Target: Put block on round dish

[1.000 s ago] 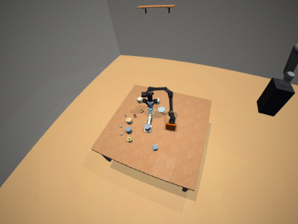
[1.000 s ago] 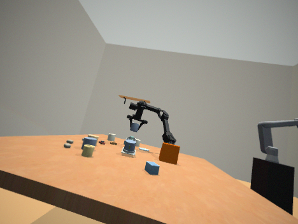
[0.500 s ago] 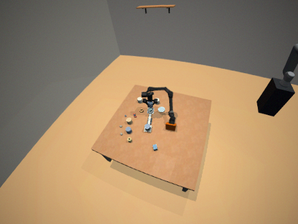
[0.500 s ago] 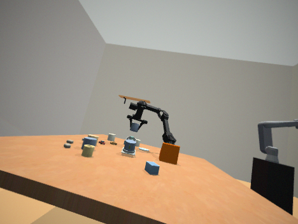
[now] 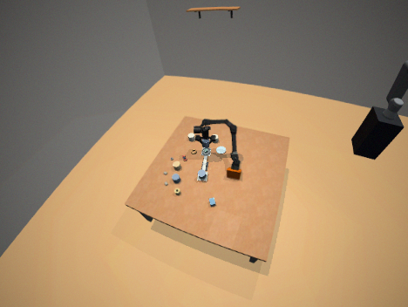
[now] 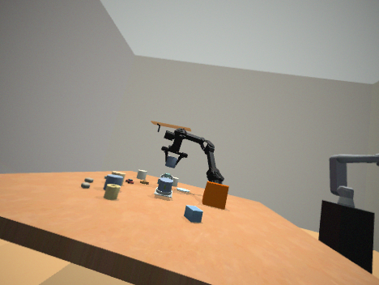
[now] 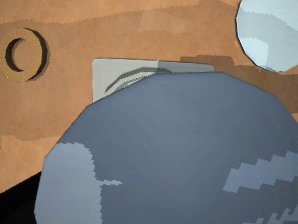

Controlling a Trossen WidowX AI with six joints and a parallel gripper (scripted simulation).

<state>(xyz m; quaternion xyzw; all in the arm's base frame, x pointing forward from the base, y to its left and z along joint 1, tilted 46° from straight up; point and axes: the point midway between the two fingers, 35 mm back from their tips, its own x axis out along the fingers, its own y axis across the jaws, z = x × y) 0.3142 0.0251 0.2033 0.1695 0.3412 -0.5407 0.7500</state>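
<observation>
My gripper tip is 11 cm past the pale blue round dish, 11 cm to the left of it and 17 cm above it. The rest, counted from my gripper tip: balance (3 cm behind, 13 cm to the left, 13 cm below); then beige cylinder (22 cm ahead, 22 cm to the left, 13 cm below).
</observation>
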